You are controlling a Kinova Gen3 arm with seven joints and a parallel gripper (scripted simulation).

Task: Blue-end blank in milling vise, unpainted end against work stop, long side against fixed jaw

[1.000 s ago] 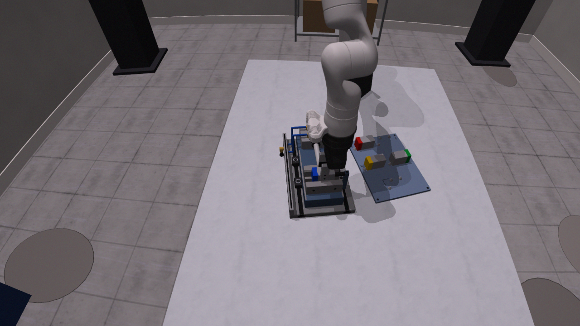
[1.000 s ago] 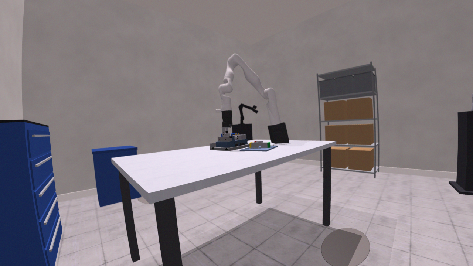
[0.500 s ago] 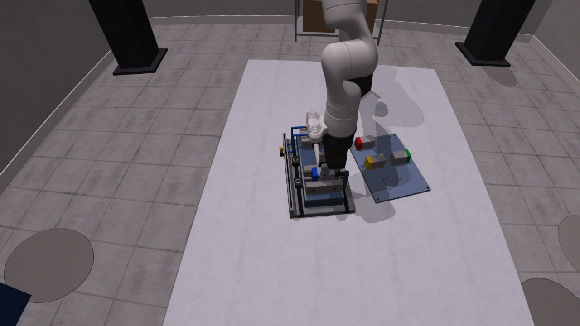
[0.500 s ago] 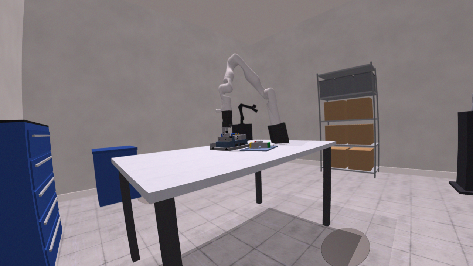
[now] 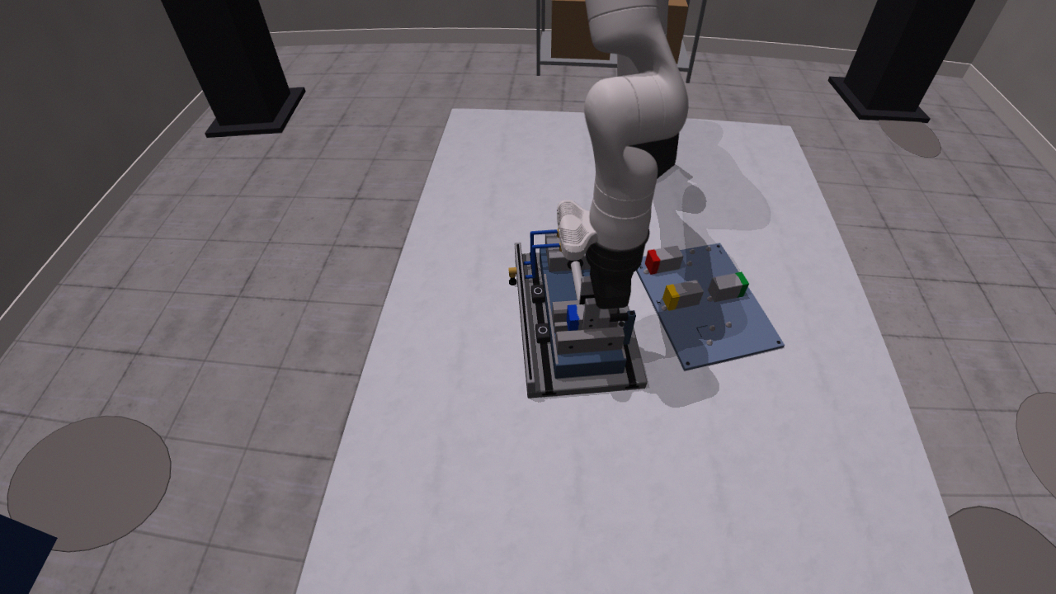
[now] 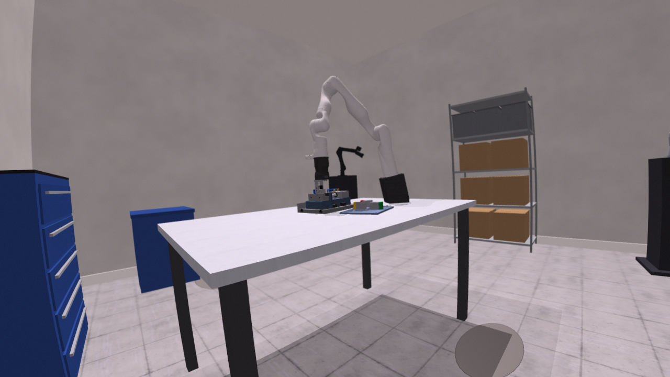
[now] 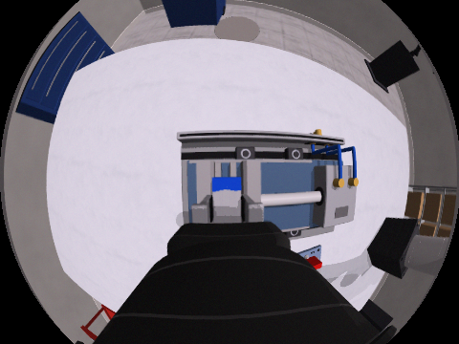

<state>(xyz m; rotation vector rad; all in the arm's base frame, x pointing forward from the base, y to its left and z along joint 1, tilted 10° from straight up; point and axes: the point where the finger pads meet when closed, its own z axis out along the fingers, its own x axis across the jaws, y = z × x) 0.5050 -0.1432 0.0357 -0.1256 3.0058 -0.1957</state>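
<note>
My gripper is now 20 mm above the blue-ended blank. From my hand the other things lie so: vise base rail: 70 mm behind, 100 mm to the right, 90 mm below; then work stop rod: 10 mm behind, 50 mm to the left, 30 mm below; then fixed jaw: 20 mm ahead, 40 mm below.
</note>
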